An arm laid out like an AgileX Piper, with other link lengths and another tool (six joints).
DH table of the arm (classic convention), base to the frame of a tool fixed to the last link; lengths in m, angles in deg. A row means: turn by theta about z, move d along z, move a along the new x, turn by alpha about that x. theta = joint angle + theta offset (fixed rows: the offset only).
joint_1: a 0, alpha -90, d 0.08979, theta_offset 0
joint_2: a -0.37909, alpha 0, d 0, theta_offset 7.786
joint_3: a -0.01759, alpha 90, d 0, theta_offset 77.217
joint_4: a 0, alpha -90, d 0.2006, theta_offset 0
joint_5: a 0, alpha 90, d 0, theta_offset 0
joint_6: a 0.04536, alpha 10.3, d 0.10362, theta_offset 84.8
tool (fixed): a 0, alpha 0, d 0.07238, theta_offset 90
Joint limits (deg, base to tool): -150..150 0..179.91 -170..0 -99.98..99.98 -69.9..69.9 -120..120
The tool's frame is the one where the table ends.
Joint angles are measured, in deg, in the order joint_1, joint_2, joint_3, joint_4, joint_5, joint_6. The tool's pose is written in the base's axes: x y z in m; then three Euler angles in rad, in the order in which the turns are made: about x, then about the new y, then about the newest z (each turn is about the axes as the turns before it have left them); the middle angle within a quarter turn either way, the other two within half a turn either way. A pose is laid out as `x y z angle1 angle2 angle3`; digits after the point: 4 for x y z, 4 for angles.
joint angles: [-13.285, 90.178, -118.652, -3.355, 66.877, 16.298]
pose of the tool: 0.3544 -0.0452 0.4889 2.8742 0.7759 0.5289
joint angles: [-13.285, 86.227, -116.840, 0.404, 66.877, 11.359]
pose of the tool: 0.3267 -0.0282 0.5017 2.9237 0.8250 0.4231
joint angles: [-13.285, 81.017, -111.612, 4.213, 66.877, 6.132]
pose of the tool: 0.2914 -0.0096 0.5017 2.9931 0.8383 0.2969
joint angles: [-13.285, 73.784, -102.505, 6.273, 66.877, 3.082]
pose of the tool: 0.2447 0.0067 0.4878 3.0412 0.8135 0.2200
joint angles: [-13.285, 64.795, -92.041, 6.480, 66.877, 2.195]
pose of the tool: 0.1884 0.0204 0.4666 3.0506 0.7889 0.2014
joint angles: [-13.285, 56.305, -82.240, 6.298, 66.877, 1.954]
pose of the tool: 0.1378 0.0318 0.4389 3.0525 0.7658 0.1974
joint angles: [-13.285, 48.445, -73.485, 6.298, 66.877, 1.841]
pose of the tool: 0.0940 0.0421 0.4084 3.0569 0.7506 0.1940
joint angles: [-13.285, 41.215, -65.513, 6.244, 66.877, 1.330]
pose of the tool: 0.0567 0.0506 0.3752 3.0575 0.7375 0.1858
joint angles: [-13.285, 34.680, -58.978, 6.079, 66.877, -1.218]
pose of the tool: 0.0253 0.0569 0.3432 3.0433 0.7355 0.1510
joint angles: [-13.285, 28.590, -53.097, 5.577, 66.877, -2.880]
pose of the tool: -0.0005 0.0610 0.3117 3.0240 0.7360 0.1332
